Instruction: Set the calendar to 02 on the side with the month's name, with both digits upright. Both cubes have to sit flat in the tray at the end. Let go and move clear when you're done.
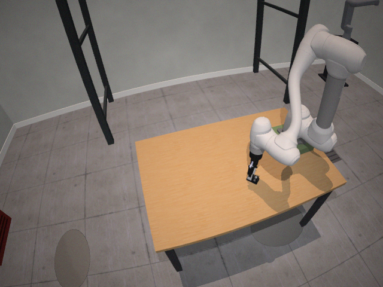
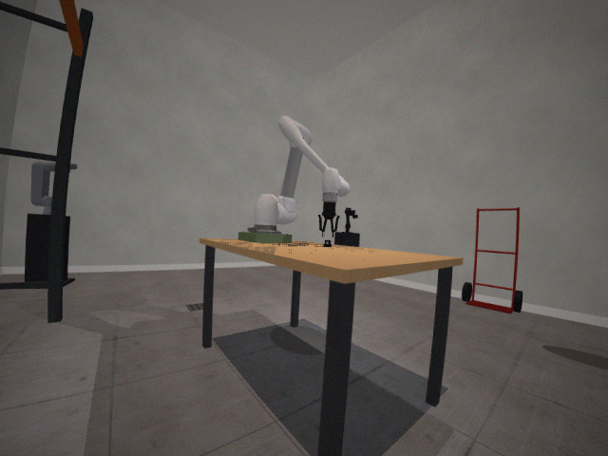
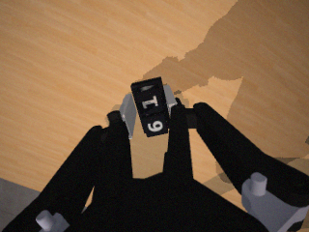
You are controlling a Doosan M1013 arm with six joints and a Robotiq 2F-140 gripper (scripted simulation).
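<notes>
Right now my hand is 30 mm above the black number cube.
</notes>
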